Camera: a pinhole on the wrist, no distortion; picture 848 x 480 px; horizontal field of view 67.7 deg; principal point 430.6 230.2 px. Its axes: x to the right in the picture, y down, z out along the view. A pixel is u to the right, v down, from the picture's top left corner.
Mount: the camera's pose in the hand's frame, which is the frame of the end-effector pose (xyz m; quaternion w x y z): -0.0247 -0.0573 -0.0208 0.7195 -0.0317 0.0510 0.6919
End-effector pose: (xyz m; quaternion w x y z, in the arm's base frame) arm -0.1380 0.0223 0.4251 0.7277 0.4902 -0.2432 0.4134
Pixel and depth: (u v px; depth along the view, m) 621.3 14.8 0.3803
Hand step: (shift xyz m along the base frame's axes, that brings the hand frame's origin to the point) 0.0022 -0.2504 0.2766
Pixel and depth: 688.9 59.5 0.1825
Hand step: -0.0048 -0.1193 0.1035
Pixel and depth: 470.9 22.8 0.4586
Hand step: 0.0818 -0.3365 0.2875
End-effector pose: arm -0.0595 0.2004 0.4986 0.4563 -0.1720 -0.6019 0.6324
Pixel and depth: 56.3 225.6 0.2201
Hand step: -0.0924 -0.1682 0.1869
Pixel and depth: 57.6 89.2 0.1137
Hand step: -0.0356 -0.0746 0.1245
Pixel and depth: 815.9 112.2 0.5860
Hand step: -0.5899 -0.1708 -0.1814
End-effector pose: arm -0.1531 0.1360 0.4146 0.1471 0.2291 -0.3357 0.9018
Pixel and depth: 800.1 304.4 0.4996
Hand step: 0.0654 -0.5183 0.1092
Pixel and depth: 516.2 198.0 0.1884
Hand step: 0.0630 -0.1030 0.1104
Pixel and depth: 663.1 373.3 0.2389
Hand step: 0.0984 -0.1910 0.0717
